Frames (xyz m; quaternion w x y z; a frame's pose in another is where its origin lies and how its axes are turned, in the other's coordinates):
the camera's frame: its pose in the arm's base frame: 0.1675 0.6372 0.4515 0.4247 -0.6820 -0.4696 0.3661
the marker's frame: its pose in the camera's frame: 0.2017 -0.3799 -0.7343 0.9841 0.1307 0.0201 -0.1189
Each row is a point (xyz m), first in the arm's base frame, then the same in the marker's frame.
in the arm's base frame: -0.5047 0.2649 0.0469
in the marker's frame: -0.9276 0.7514 1.1869
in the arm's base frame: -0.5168 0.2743 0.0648
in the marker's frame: -0.9195 0.7329 1.1990
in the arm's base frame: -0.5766 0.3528 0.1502
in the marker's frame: -0.8489 0.6478 1.2684
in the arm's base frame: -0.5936 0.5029 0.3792
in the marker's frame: -0.6785 0.4352 1.3008
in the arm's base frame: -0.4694 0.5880 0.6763
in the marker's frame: -0.5223 0.1706 1.1724
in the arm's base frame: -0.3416 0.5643 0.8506
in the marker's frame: -0.4860 0.0162 1.0236
